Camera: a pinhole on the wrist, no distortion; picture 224 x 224 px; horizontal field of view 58.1 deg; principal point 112.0 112.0 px. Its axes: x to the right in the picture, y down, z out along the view. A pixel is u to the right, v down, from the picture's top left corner.
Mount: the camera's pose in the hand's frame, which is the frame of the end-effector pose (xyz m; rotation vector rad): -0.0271 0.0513 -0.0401 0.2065 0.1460 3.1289
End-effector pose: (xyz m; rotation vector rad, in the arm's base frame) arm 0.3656 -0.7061 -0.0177 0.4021 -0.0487 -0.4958
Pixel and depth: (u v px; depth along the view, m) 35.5 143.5 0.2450
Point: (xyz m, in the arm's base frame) 0.4398 -0.7941 0.1687
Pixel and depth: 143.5 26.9 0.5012
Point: 0.4076 -0.6011 0.5138
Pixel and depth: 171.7 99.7 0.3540
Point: 0.2939 -0.6974 0.3234
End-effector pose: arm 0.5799 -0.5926 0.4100 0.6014 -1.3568 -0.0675
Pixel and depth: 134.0 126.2 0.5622
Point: 0.0698 -0.7250 0.4717
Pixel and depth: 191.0 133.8 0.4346
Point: 0.1487 -0.6520 0.3427
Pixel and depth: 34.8 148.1 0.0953
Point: 0.5254 -0.5831 0.4526
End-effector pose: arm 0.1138 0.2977 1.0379 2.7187 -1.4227 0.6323
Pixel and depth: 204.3 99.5 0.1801
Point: 0.0587 0.2897 0.8583
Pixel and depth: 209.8 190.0 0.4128
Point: 0.2223 0.3939 0.6142
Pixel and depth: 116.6 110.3 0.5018
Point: 0.2051 0.1291 0.6106
